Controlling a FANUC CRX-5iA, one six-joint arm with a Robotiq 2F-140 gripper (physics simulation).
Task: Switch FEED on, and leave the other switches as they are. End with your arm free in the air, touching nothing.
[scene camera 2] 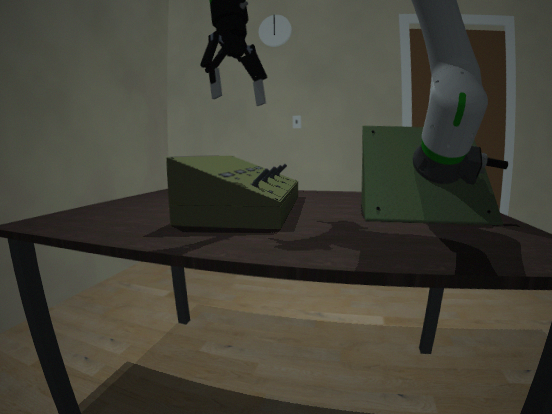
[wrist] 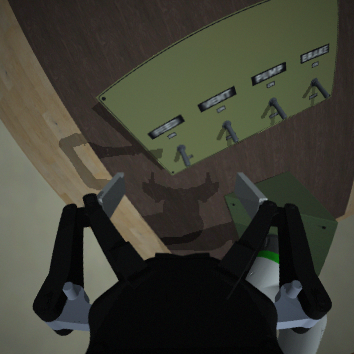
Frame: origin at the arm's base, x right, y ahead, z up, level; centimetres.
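Seen in the pictures: gripper, between the fingertips: (scene camera 2: 240,101) (wrist: 179,182); arm's base, origin of its link: (scene camera 2: 438,163).
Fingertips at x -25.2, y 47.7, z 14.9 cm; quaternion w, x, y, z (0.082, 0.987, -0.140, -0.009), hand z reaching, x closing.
Observation:
Pixels of each thing's middle, then the offset from my fingertips to it. Level surfaces: height alone.
- sloped olive-green switch box, middle of its body: (wrist: 234,83) (scene camera 2: 245,188) dy +7.3, dx +15.4, dz -23.0 cm
- FEED, middle of its body: (scene camera 2: 261,176) (wrist: 184,156) dy -5.2, dx -0.1, dz -18.1 cm
- VENT, middle of its body: (wrist: 231,132) dy -2.4, dx +11.6, dz -18.1 cm
- PUMP, middle of its body: (wrist: 278,109) dy +0.5, dx +23.2, dz -18.1 cm
- BRAKE, middle of its body: (wrist: 321,89) dy +3.3, dx +34.9, dz -18.1 cm
- dark table, height of its surface: dz -29.0 cm
A sloped olive-green switch box (scene camera 2: 215,200) (wrist: 200,75) stands on the table. In the wrist view its four dark levers are FEED (wrist: 184,156), VENT (wrist: 230,131), PUMP (wrist: 278,108) and BRAKE (wrist: 320,88). All lean away from their ON marks, towards the box's low edge. FEED is at the end beside the corner nearest the gripper in the wrist view. The levers overlap in the scene view. My gripper (scene camera 2: 238,101) (wrist: 179,182) is open and empty, high in the air above the box, touching nothing. Its fingers point down.
A darker green block (scene camera 2: 392,175) (wrist: 287,200) stands right of the box in the scene view, with the arm's grey lower part (scene camera 2: 452,120) beside it. The dark table (scene camera 2: 125,220) (wrist: 55,50) carries shadows of the arm and gripper.

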